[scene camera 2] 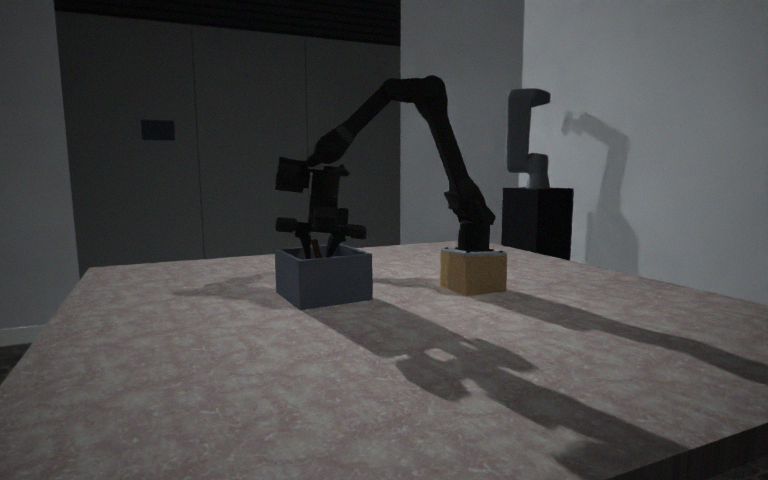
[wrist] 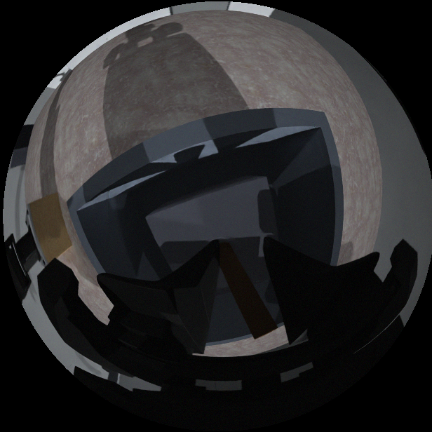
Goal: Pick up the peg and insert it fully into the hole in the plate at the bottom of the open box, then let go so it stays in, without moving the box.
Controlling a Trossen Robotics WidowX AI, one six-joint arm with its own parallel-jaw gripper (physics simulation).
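Frame: origin at the arm's base, x ahead, y left, z up, level; centimetres.
Where they show: arm's base at its link origin: [scene camera 2: 474, 250].
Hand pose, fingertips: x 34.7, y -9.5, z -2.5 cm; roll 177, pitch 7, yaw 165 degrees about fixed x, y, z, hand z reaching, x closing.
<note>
Things, the pixels of their top centre, and the offset from my fingertips. Level surfaces: height alone.
- orange-brown peg at its top centre: [scene camera 2: 318, 239] dx -1.0, dy -1.5, dz +6.1 cm
- open blue-grey box at its top centre: [scene camera 2: 322, 251] dx -1.4, dy -0.5, dz +3.5 cm
- table at its surface level: dz -6.3 cm
The orange-brown peg [scene camera 2: 316, 247] [wrist: 247, 290] stands slightly tilted in the open blue-grey box [scene camera 2: 335, 281] [wrist: 339, 200]. Its upper part shows above the box rim in the scene view. My gripper [scene camera 2: 320, 255] [wrist: 241, 244] points down into the box with its fingers apart, one on each side of the peg. In the wrist view the peg lies near the left finger, with a gap to the right finger. The grey plate [wrist: 215, 210] shows at the box bottom. The hole and the peg's lower end are hidden, so I cannot tell whether the peg is in the hole.
The box walls surround the fingertips closely. The tan block [scene camera 2: 472, 272] [wrist: 51, 226] under the arm's base stands to the right of the box in the scene view. A dark pedestal [scene camera 2: 536, 221] with a grey arm stands behind the table [scene camera 2: 226, 384].
</note>
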